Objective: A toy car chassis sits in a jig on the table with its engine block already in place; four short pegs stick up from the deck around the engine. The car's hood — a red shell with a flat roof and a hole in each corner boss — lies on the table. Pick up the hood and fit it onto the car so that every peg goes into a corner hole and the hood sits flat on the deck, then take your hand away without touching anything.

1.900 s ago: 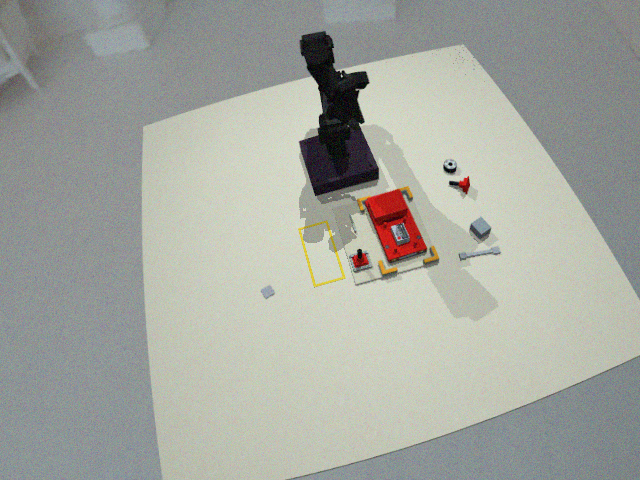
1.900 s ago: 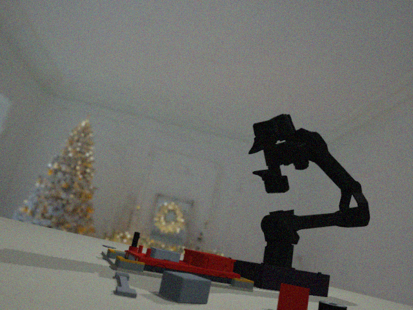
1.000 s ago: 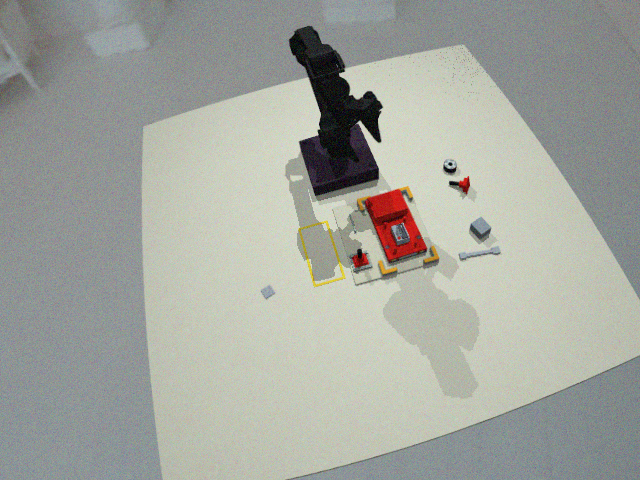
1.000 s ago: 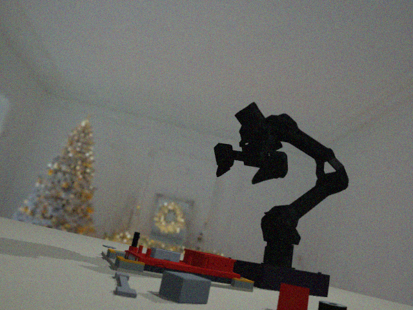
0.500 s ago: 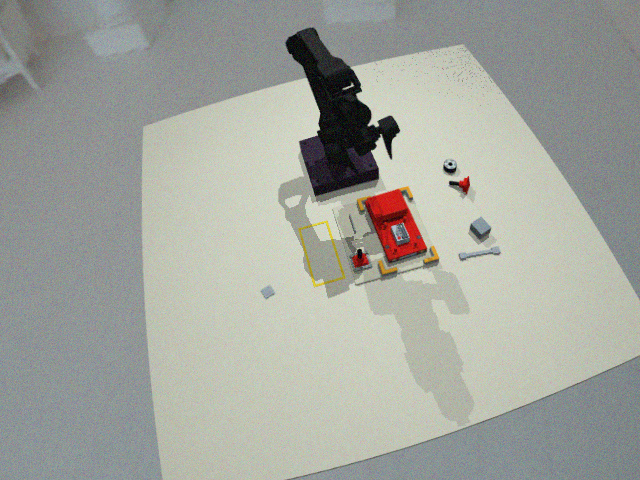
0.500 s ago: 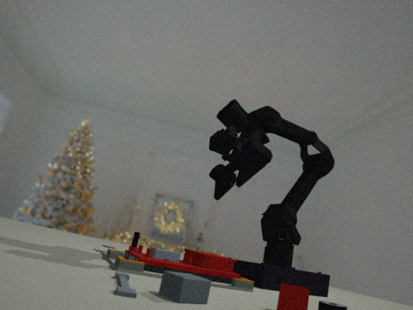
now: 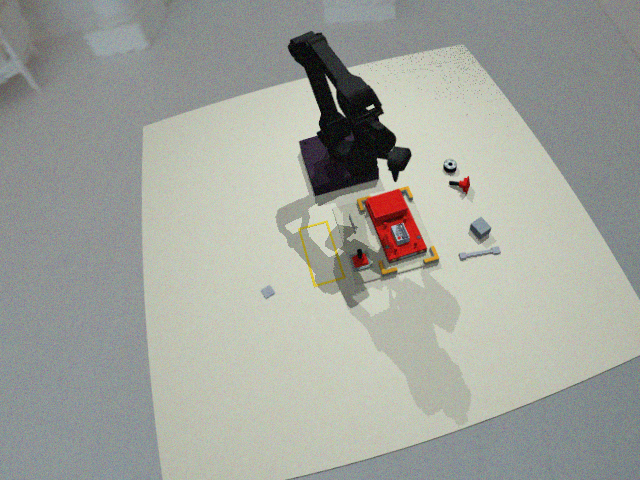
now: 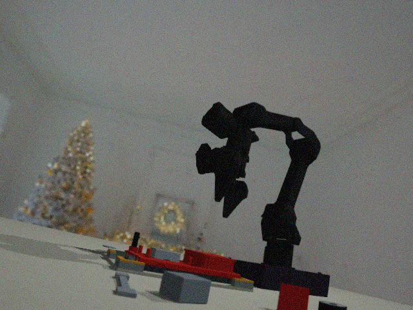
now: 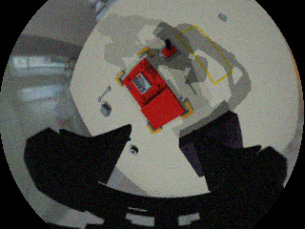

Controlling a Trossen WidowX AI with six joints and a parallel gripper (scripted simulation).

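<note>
The red hood is 10 mm ahead of my gripper tip, 20 mm to the left of it and 100 mm below it. Also, from my gripper tip: wheel: 110 mm behind, 240 mm to the left, 140 mm below; then grey cube: 130 mm ahead, 250 mm to the left, 130 mm below; then grey engine block: 110 mm ahead, 30 mm to the left, 120 mm below.
</note>
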